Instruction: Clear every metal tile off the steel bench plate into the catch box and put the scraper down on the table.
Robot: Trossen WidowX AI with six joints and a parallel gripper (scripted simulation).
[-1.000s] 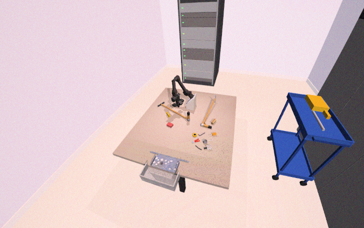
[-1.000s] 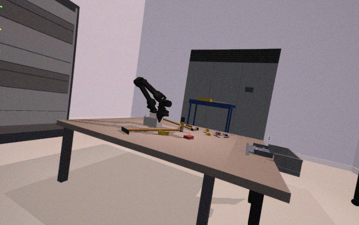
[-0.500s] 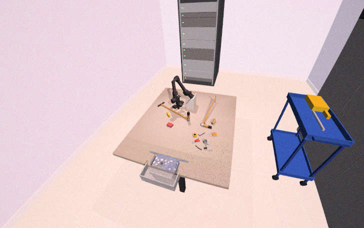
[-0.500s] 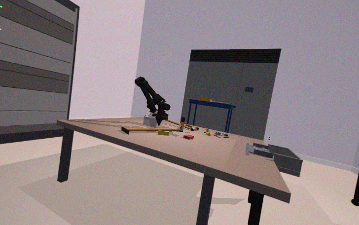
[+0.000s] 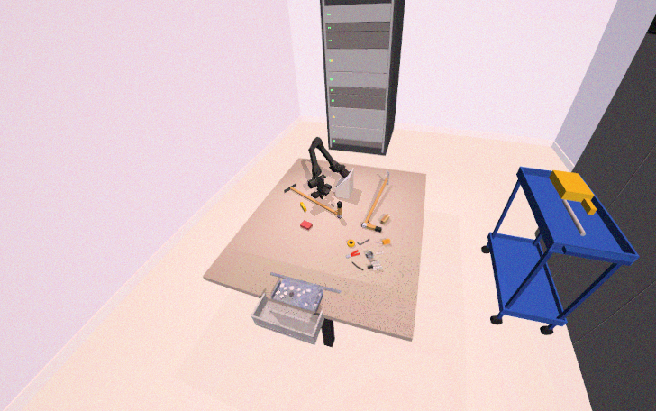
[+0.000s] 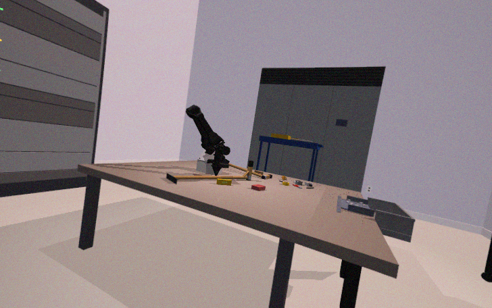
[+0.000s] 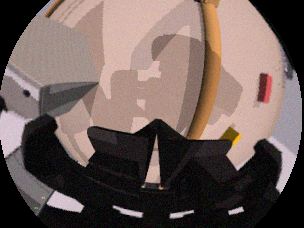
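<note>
My gripper tip is 5 cm to the left of the long scraper, 5 cm below it and 5 cm short of it. The rest, counted from my gripper tip: long orange tool: 47 cm to the left, 12 cm behind, 3 cm above; yellow block: 15 cm ahead, 10 cm to the right, 1 cm above; red block: 32 cm ahead, 2 cm to the left.
</note>
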